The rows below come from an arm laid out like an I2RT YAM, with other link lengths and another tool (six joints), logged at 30 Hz.
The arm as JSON. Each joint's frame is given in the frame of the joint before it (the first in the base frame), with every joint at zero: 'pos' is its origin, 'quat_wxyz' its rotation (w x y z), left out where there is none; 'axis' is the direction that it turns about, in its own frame. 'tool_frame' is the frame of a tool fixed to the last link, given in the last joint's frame.
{
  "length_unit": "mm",
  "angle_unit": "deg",
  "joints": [
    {
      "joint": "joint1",
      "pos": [
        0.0,
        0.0,
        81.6
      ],
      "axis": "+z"
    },
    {
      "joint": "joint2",
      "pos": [
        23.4,
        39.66,
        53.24
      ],
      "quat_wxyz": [
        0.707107,
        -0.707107,
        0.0,
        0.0
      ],
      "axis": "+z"
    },
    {
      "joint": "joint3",
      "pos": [
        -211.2,
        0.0,
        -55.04
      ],
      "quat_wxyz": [
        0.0,
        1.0,
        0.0,
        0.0
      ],
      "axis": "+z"
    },
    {
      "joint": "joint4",
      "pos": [
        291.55,
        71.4,
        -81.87
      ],
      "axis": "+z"
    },
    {
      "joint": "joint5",
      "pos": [
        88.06,
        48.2,
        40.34
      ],
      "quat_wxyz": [
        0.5,
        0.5,
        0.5,
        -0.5
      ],
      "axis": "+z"
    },
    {
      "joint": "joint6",
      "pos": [
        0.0,
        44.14,
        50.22
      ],
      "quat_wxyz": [
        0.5,
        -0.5,
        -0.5,
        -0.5
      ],
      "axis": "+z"
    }
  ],
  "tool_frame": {
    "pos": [
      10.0,
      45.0,
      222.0
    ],
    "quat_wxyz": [
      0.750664,
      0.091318,
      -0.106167,
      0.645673
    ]
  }
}
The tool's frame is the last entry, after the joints.
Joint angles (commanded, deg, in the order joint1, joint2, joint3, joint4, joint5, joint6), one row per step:
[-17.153 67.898 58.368 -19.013 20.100 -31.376]
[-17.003 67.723 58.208 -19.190 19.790 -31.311]
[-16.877 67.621 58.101 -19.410 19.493 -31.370]
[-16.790 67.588 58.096 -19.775 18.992 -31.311]
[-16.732 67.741 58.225 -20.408 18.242 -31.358]
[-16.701 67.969 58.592 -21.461 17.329 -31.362]
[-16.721 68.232 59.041 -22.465 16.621 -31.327]
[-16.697 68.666 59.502 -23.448 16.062 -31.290]
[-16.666 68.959 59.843 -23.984 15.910 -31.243]
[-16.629 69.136 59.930 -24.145 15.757 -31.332]
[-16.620 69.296 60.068 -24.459 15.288 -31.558]
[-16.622 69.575 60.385 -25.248 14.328 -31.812]
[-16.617 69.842 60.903 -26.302 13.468 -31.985]
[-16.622 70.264 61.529 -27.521 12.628 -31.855]
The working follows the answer.
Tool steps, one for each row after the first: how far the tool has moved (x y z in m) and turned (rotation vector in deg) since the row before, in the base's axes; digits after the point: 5 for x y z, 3 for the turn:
[0.00011 0.00294 -0.00111 0.234 0.074 0.393]
[-0.00005 0.00263 -0.00148 0.162 0.207 0.413]
[0.00014 0.00323 -0.00182 0.372 0.219 0.498]
[0.00001 0.00412 -0.00358 0.511 0.548 0.732]
[-0.00052 0.00484 -0.00392 0.702 0.745 0.821]
[-0.00074 0.00346 -0.00300 0.611 0.660 0.568]
[-0.00087 0.00321 -0.00416 0.585 0.812 0.478]
[-0.00044 0.00119 -0.00177 0.252 0.420 0.134]
[0.00003 0.00103 -0.00154 0.091 0.260 0.212]
[0.00005 0.00221 -0.00179 0.188 0.358 0.520]
[-0.00034 0.00458 -0.00347 0.554 0.686 0.931]
[-0.00088 0.00438 -0.00249 0.580 0.708 0.807]
[-0.00118 0.00446 -0.00334 0.851 0.775 0.603]

Tool pose at each row, in the base's axes (x y z in m, rotation vector in deg; rounded; the steps above come from the unrounded poses):
[0.50017 -0.19009 0.15586 70.984 76.113 -10.243]
[0.50027 -0.18714 0.15474 70.916 76.467 -9.861]
[0.50022 -0.18452 0.15326 70.781 76.929 -9.596]
[0.50036 -0.18129 0.15145 70.762 77.501 -9.141]
[0.50037 -0.17716 0.14786 70.716 78.528 -8.636]
[0.49986 -0.17233 0.14394 70.777 79.820 -8.064]
[0.49911 -0.16887 0.14094 70.930 80.867 -7.672]
[0.49824 -0.16566 0.13678 71.136 81.985 -7.454]
[0.49780 -0.16447 0.13501 71.282 82.485 -7.454]
[0.49783 -0.16344 0.13347 71.225 82.857 -7.413]
[0.49789 -0.16123 0.13168 71.026 83.522 -7.155]
[0.49755 -0.15664 0.12821 70.847 84.798 -6.566]
[0.49667 -0.15226 0.12572 70.778 86.023 -6.052]
[0.49549 -0.14780 0.12238 71.082 87.241 -5.511]

